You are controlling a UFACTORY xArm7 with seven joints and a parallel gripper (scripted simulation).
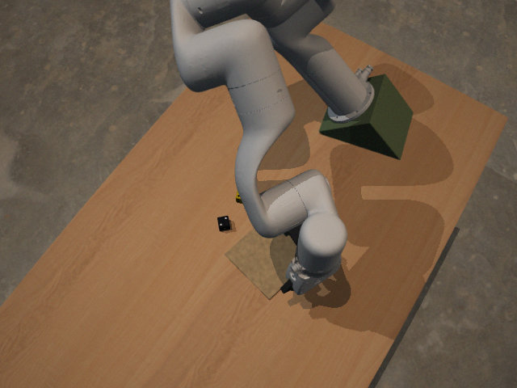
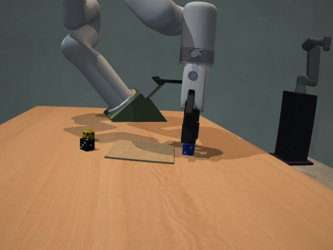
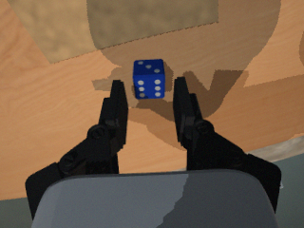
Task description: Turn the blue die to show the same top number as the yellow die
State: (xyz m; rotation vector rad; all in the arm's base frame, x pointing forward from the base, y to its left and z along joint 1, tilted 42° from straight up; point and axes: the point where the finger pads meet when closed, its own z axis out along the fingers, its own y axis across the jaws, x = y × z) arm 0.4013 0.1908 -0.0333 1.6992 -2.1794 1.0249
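Right now the blue die is 40 mm below my hand. Round my hand: black die (230 mm to the right, 40 mm below); yellow die (240 mm to the right, 80 mm behind, 40 mm below); tan mat (100 mm to the right, 50 mm below, 10 mm behind).
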